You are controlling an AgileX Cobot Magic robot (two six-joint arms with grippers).
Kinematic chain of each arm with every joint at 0, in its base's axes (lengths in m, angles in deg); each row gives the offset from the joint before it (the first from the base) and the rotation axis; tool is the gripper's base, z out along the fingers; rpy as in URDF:
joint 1: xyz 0 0 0.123 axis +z
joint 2: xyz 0 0 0 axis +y
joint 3: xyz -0.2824 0 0.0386 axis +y
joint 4: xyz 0.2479 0 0.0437 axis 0.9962 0 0.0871
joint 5: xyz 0 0 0 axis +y
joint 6: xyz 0.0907 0 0.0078 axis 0.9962 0 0.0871
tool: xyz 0 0 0 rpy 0 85 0
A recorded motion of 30 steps. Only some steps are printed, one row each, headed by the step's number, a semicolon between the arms.
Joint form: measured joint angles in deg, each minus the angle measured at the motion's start. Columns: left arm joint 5, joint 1, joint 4, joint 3, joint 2, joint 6; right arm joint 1, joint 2, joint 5, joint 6, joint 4, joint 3.
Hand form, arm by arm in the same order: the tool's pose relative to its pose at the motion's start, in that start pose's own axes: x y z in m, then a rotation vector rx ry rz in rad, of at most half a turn. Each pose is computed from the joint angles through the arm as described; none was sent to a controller.
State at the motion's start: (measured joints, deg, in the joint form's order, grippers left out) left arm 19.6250 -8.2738 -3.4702 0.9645 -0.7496 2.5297; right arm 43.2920 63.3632 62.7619 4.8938 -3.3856 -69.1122
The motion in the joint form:
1: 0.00 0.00 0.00 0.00 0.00 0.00; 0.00 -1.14 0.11 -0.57 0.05 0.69
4: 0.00 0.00 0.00 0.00 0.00 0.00; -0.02 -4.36 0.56 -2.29 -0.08 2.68
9: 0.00 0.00 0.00 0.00 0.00 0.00; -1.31 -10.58 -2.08 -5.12 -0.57 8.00
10: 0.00 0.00 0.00 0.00 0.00 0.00; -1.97 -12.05 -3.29 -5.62 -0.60 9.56
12: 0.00 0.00 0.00 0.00 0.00 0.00; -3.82 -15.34 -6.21 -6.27 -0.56 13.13
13: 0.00 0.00 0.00 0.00 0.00 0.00; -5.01 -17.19 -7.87 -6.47 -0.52 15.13
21: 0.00 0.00 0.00 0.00 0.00 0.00; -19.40 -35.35 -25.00 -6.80 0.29 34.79
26: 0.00 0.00 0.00 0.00 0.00 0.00; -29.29 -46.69 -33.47 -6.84 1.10 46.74
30: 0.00 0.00 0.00 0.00 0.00 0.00; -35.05 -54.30 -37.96 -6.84 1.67 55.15
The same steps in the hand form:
1: 0.0000 0.0000 0.0000 0.0000 0.0000 0.0000; 0.0041 -0.0004 -0.0036 -0.0010 -0.0059 -0.0091
4: 0.0000 0.0000 0.0000 0.0000 0.0000 0.0000; 0.0162 -0.0018 -0.0132 0.0010 -0.0196 -0.0388
9: 0.0000 0.0000 0.0000 0.0000 0.0000 0.0000; 0.0393 -0.0079 -0.0234 0.0216 -0.0808 -0.0741
10: 0.0000 0.0000 0.0000 0.0000 0.0000 0.0000; 0.0449 -0.0099 -0.0241 0.0294 -0.0998 -0.0747
12: 0.0000 0.0000 0.0000 0.0000 0.0000 0.0000; 0.0575 -0.0148 -0.0251 0.0500 -0.1443 -0.0627
13: 0.0000 0.0000 0.0000 0.0000 0.0000 0.0000; 0.0646 -0.0176 -0.0253 0.0636 -0.1696 -0.0514
21: 0.0000 0.0000 0.0000 0.0000 0.0000 0.0000; 0.1358 -0.0375 -0.0179 0.2489 -0.4290 0.1028
26: 0.0000 0.0000 0.0000 0.0000 0.0000 0.0000; 0.1808 -0.0414 -0.0026 0.3932 -0.5547 0.1972
30: 0.0000 0.0000 0.0000 0.0000 0.0000 0.0000; 0.2110 -0.0413 0.0159 0.4804 -0.6115 0.2491

